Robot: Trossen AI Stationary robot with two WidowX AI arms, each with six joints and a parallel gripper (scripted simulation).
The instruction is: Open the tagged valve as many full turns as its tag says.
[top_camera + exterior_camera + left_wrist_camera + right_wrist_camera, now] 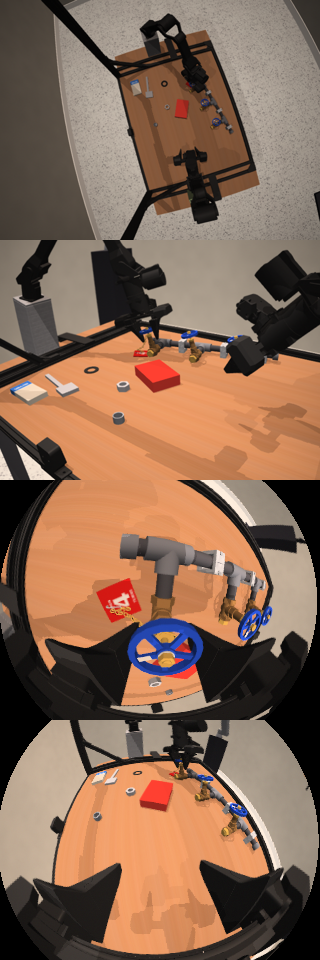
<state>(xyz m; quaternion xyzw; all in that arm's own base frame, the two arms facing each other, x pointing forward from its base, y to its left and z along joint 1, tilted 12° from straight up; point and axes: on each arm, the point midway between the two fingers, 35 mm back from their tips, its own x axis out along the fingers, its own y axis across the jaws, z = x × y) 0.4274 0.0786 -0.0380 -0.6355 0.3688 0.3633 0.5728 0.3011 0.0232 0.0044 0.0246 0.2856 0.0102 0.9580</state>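
Now: the red tag 9 cm below my left hand, 4 cm to the left of it and 1 cm behind it. The rest, counted from my left hand: box (38 cm behind, 12 cm to the left, 8 cm below); red block (12 cm to the right, 11 cm behind, 8 cm below); grey t-shaped piece (30 cm behind, 8 cm to the left, 8 cm below).
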